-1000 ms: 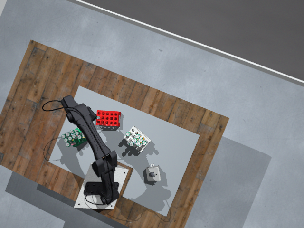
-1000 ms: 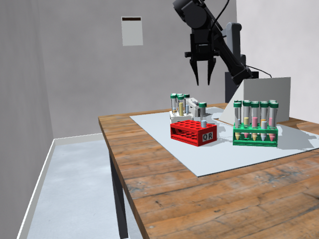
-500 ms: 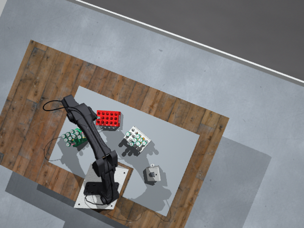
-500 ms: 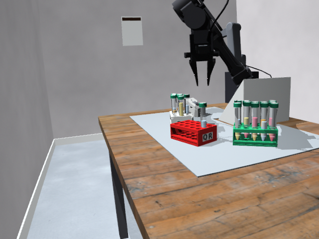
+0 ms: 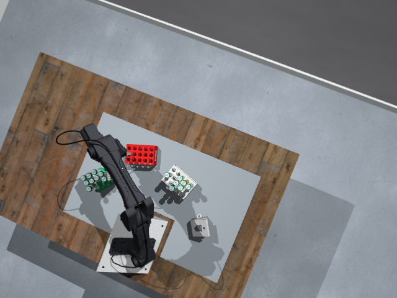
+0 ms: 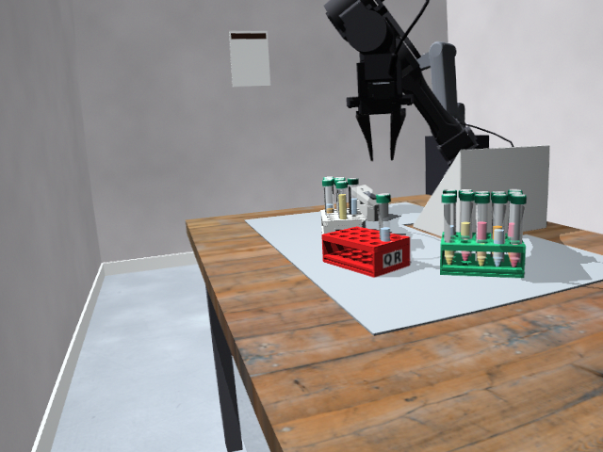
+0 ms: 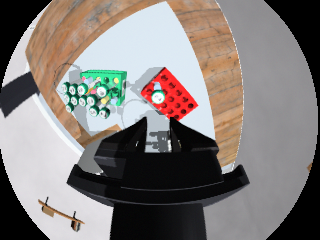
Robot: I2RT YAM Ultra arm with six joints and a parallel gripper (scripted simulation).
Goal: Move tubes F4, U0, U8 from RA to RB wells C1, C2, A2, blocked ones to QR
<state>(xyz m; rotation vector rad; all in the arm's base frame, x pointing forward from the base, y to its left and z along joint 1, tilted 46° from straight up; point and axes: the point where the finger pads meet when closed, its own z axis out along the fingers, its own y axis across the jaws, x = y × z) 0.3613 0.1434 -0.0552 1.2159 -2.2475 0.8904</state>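
Right now the tube with yellow filling is 3 cm behind my hand, 19 cm to the right of it and 12 cm below it. Also, from my hand: red rack QR: 1 cm ahead, 4 cm to the right, 16 cm below; tube: 1 cm to the left, 12 cm below; white rack RB: 5 cm behind, 24 cm to the right, 16 cm below.
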